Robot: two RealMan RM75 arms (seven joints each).
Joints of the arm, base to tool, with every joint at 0 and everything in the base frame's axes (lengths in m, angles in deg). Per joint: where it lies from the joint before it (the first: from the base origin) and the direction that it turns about. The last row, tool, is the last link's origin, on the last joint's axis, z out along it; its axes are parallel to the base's.
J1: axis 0 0 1 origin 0 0 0.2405
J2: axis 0 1 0 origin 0 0 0
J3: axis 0 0 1 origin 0 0 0.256
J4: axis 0 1 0 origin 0 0 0
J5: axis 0 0 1 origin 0 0 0.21
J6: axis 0 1 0 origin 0 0 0
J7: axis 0 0 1 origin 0 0 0.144
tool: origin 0 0 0
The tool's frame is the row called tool.
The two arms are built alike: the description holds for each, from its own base.
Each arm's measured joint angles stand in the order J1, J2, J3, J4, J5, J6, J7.
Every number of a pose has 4 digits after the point.
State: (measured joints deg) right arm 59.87 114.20 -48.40 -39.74 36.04 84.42 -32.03; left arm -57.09 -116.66 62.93 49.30 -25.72 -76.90 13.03
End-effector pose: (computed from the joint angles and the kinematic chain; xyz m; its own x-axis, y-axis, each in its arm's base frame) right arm 0.1410 0.4351 0.0098 0.5145 -0.8541 -0.0769 -0.8480 -0.4934 -0.1936; left arm -0.1465 0.4438 0.0045 0.4543 0.8841 0.1092 0.7978 -0.3492 -0.4915
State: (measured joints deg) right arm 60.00 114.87 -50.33 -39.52 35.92 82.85 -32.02; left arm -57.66 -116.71 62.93 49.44 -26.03 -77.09 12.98
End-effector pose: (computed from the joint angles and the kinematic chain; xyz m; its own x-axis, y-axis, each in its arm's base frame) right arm 0.1397 0.4348 0.0017 0.5305 -0.8453 -0.0638 -0.8348 -0.5079 -0.2126; left arm -0.1409 0.4447 0.0040 0.4622 0.8800 0.1094 0.7972 -0.3583 -0.4859
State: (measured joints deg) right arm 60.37 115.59 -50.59 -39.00 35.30 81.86 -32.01; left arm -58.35 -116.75 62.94 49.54 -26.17 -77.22 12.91
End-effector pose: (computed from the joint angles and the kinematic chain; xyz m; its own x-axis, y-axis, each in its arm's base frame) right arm 0.1383 0.4343 -0.0052 0.5345 -0.8432 -0.0574 -0.8309 -0.5119 -0.2181; left arm -0.1349 0.4460 0.0037 0.4720 0.8748 0.1093 0.7944 -0.3682 -0.4830
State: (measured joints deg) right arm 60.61 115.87 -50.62 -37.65 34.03 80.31 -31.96; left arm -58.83 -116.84 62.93 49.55 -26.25 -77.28 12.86
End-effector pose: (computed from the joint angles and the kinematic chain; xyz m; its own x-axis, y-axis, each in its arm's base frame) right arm 0.1428 0.4348 -0.0102 0.5282 -0.8476 -0.0511 -0.8308 -0.5035 -0.2373; left arm -0.1308 0.4467 0.0030 0.4780 0.8716 0.1087 0.7929 -0.3749 -0.4804
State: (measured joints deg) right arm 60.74 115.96 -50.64 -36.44 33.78 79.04 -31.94; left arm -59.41 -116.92 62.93 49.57 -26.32 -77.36 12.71
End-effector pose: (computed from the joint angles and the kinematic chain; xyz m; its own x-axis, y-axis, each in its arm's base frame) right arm 0.1456 0.4353 -0.0139 0.5211 -0.8518 -0.0533 -0.8341 -0.4951 -0.2432; left arm -0.1259 0.4475 0.0023 0.4843 0.8681 0.1087 0.7913 -0.3816 -0.4778
